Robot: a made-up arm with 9 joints. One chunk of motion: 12 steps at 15 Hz.
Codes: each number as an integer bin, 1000 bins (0 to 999) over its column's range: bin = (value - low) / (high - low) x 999, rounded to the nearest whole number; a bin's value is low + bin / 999 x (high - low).
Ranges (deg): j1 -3.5..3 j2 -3.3..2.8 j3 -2.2..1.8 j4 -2..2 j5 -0.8..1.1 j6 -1.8..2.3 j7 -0.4..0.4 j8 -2.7..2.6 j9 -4.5..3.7
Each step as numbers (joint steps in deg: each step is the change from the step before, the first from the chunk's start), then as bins.
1 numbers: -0.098 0.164 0.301 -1.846 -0.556 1.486 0.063 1.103 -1.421
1 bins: 523 567 625 38 128 801 578 717 375
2 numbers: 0.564 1.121 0.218 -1.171 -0.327 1.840 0.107 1.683 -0.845
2 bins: 625 724 604 207 249 887 633 826 445
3 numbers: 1.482 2.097 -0.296 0.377 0.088 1.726 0.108 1.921 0.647
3 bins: 766 884 476 594 467 859 634 871 627
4 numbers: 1.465 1.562 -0.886 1.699 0.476 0.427 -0.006 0.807 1.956
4 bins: 763 796 328 924 671 543 492 661 787
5 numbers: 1.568 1.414 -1.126 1.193 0.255 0.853 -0.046 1.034 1.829
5 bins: 779 772 268 797 555 646 442 704 771
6 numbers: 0.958 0.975 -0.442 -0.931 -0.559 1.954 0.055 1.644 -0.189
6 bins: 685 700 439 267 127 915 568 819 525
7 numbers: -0.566 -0.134 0.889 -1.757 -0.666 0.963 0.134 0.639 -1.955
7 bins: 451 518 771 61 70 673 667 629 310
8 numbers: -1.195 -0.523 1.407 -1.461 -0.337 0.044 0.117 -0.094 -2.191
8 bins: 354 455 901 135 243 449 646 491 281
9 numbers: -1.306 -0.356 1.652 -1.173 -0.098 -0.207 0.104 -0.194 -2.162
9 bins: 337 482 962 207 369 388 629 472 285
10 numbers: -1.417 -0.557 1.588 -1.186 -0.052 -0.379 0.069 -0.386 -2.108
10 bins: 320 449 946 203 393 346 586 436 291
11 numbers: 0.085 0.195 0.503 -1.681 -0.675 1.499 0.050 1.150 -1.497
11 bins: 551 572 675 80 66 804 562 726 366
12 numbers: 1.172 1.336 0.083 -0.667 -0.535 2.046 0.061 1.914 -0.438
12 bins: 718 759 570 333 139 937 576 870 495
